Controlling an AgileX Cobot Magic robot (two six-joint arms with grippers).
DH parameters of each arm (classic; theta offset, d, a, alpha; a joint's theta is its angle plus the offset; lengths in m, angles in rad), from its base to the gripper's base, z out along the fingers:
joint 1: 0 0.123 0 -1.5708
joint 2: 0.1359 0 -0.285 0
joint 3: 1.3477 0 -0.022 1.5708
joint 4: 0 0.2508 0 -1.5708
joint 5: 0 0 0.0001 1.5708
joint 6: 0 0.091 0 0
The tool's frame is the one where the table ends.
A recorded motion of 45 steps. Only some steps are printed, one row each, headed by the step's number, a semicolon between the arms.
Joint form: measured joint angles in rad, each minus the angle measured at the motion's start. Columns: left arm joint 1, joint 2, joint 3, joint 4, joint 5, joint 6; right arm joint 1, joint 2, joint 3, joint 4, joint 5, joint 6.
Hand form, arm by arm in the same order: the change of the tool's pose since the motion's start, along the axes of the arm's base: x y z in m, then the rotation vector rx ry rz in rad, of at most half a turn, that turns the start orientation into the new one. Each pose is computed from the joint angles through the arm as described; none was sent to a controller.
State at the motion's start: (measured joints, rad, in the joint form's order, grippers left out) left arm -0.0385 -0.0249 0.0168 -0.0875 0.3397 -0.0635; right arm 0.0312 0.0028 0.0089 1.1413 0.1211 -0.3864
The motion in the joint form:
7: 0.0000 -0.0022 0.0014 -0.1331 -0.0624 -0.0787; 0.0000 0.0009 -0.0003 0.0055 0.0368 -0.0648
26: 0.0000 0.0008 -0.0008 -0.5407 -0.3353 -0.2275; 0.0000 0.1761 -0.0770 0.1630 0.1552 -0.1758
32: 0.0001 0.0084 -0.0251 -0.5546 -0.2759 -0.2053; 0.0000 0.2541 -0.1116 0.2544 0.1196 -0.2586
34: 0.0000 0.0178 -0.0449 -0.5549 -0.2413 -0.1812; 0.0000 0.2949 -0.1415 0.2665 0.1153 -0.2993
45: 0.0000 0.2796 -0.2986 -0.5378 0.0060 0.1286; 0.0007 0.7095 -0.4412 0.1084 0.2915 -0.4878
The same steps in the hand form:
7: 0.0010 -0.0029 0.0057 -0.2124 -0.0507 0.0132; -0.0004 0.0030 -0.0013 -0.0615 0.0057 0.0327
26: 0.0025 0.0023 0.0305 -0.7834 -0.2758 0.0840; 0.0106 0.0143 0.0132 -0.0176 0.1185 0.1570
32: 0.0019 -0.0009 0.0340 -0.7730 -0.2339 0.0612; 0.0194 0.0120 0.0221 -0.0052 0.1332 0.1271
34: 0.0017 -0.0028 0.0376 -0.7478 -0.2124 0.0454; 0.0241 0.0118 0.0293 -0.0326 0.1348 0.1247
45: 0.0178 -0.0161 0.0885 -0.4106 -0.0124 -0.0862; 0.0840 0.0274 0.0776 -0.3543 0.2367 0.3343

